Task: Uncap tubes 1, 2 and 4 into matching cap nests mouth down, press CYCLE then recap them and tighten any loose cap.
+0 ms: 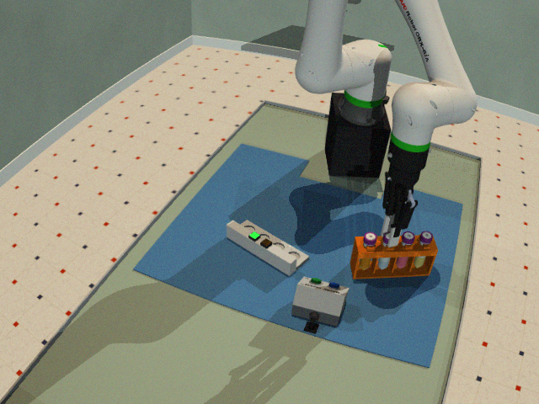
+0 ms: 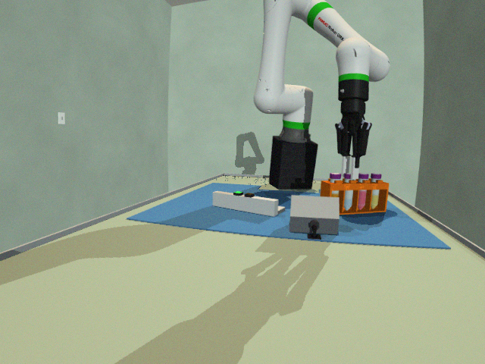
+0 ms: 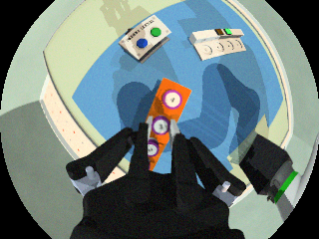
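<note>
Now: the green key 190 mm ahead of my hand, 100 mm to the right of it and 70 mm below it. Round my hand: blue key (180 mm ahead, 70 mm below, 60 mm to the right); then small grey desk (200 mm ahead, 90 mm below, 80 mm to the right).
</note>
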